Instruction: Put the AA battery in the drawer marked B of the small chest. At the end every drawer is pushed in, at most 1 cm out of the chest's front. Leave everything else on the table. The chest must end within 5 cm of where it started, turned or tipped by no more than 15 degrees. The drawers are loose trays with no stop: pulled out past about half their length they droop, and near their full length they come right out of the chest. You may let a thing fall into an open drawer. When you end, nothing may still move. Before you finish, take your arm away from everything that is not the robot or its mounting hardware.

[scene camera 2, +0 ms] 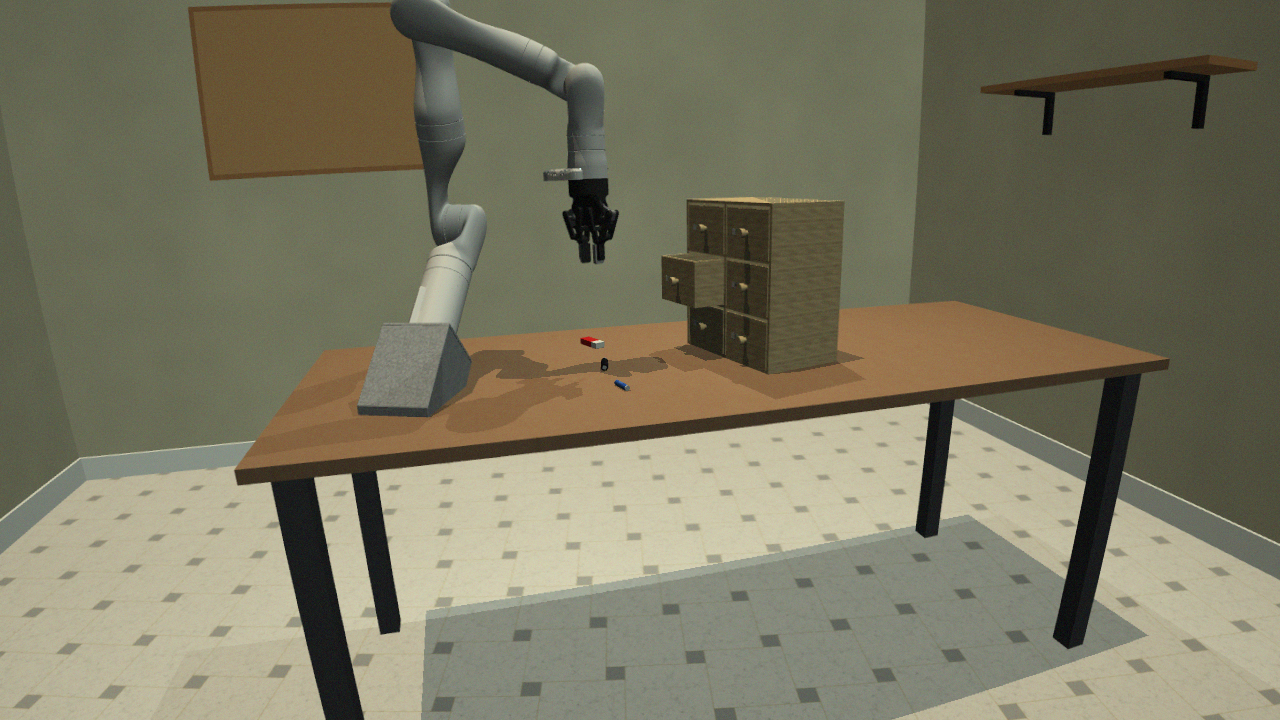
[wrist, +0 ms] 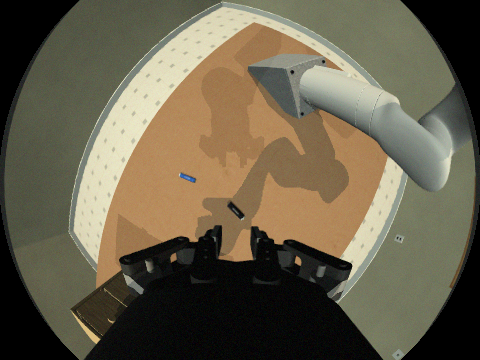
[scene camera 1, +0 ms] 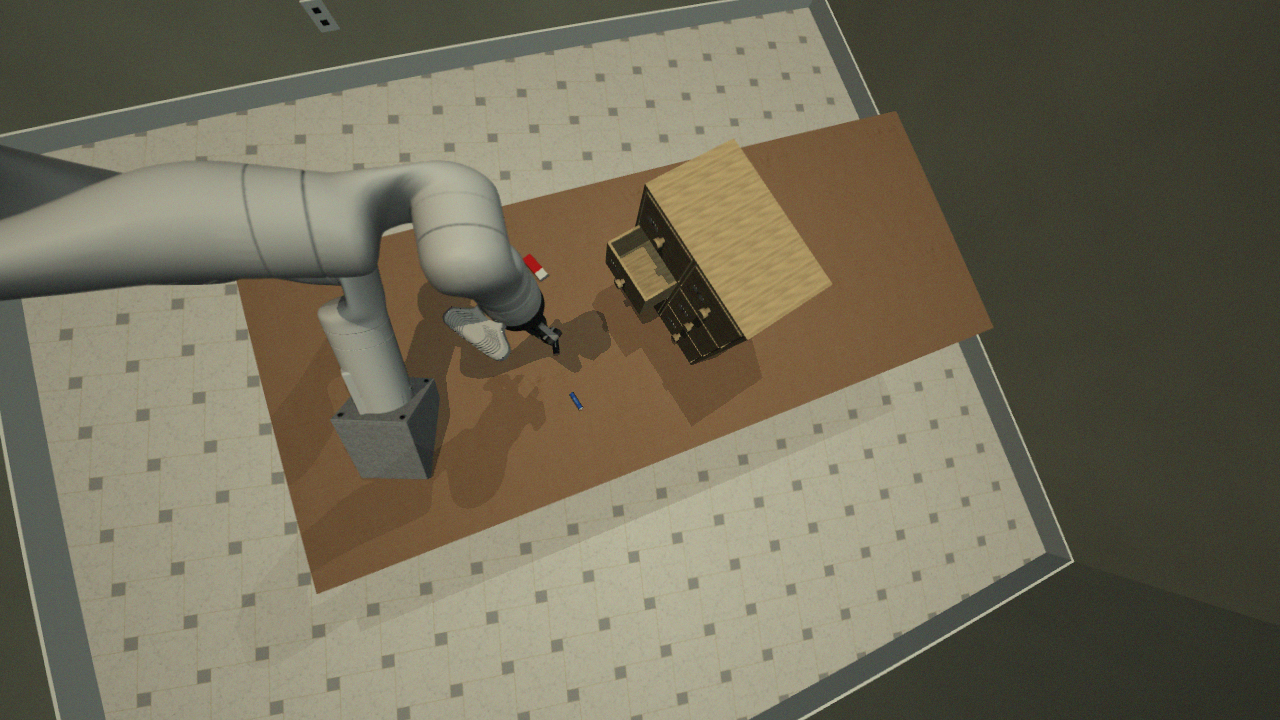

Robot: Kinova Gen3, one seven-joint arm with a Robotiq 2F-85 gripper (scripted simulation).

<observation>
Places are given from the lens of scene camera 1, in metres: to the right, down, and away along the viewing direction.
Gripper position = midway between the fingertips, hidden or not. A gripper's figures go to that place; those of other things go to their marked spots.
my gripper (scene camera 1: 534, 327): -0.18, -0.06, 0.62
wooden chest (scene camera 1: 749, 252): 0.17, -0.17, 0.57
drawer (scene camera 1: 634, 250): -0.01, -0.23, 0.77
The marked spots on the wooden chest and the drawer are 0.28 m apart.
</observation>
